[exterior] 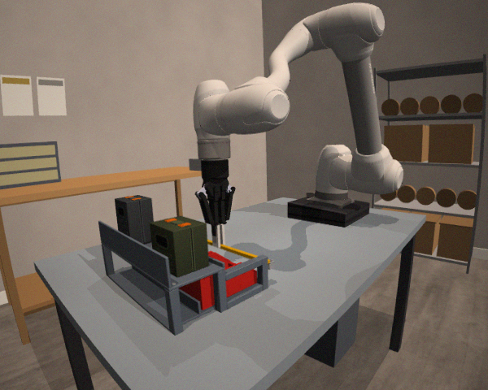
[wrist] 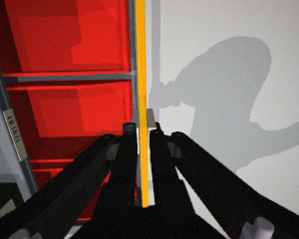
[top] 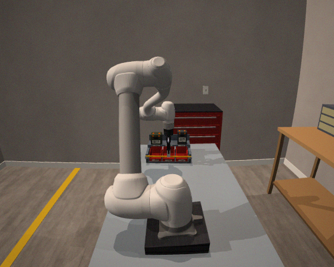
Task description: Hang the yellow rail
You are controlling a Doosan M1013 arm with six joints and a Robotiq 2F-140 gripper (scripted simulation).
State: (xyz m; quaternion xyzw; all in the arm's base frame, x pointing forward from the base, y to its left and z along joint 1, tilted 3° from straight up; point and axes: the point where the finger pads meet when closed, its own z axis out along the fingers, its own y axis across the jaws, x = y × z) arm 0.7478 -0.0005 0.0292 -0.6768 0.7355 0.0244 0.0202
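Now: hand 30 mm above the yellow rail. The rest, counted from my hand: green box: 210 mm ahead, 100 mm to the left, 50 mm above; then dark box: 190 mm ahead, 130 mm to the right, 60 mm above.
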